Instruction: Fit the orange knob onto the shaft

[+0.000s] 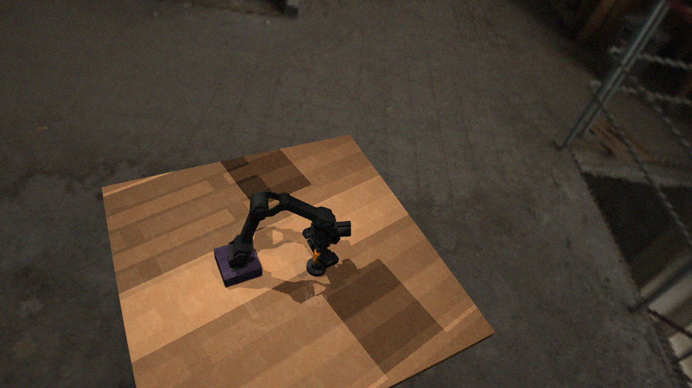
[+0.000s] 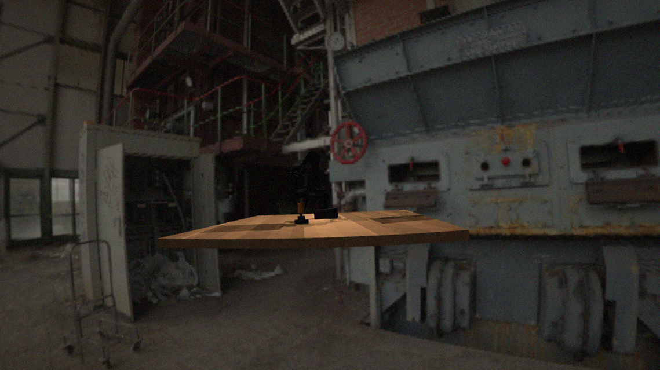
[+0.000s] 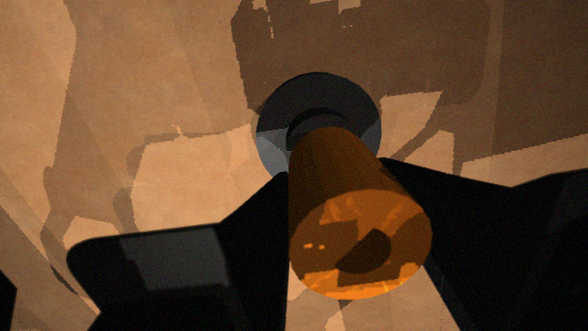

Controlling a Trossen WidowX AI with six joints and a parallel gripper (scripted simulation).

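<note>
My gripper tip is now 2 cm below the orange knob. Round my gripper tip: dark pedestal (4 cm below).
</note>
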